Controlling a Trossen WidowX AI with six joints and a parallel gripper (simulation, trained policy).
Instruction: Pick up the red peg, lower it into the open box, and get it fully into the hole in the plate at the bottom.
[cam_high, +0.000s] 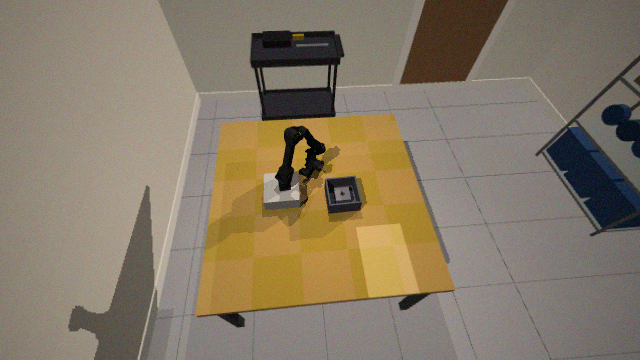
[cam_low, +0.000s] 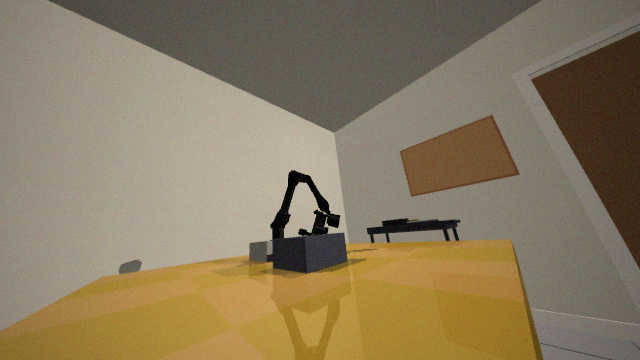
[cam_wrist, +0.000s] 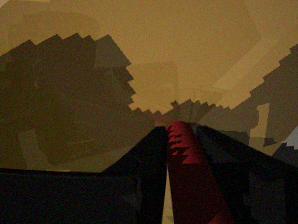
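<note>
Now: gripper tip 180 mm to the left of the light grey plate, 180 mm short of it and 40 mm below it. Also, from my gripper tip: red peg: 30 mm above, 10 mm to the left, 10 mm ahead; then grey box: 180 mm to the right, 180 mm ahead, 20 mm above.
</note>
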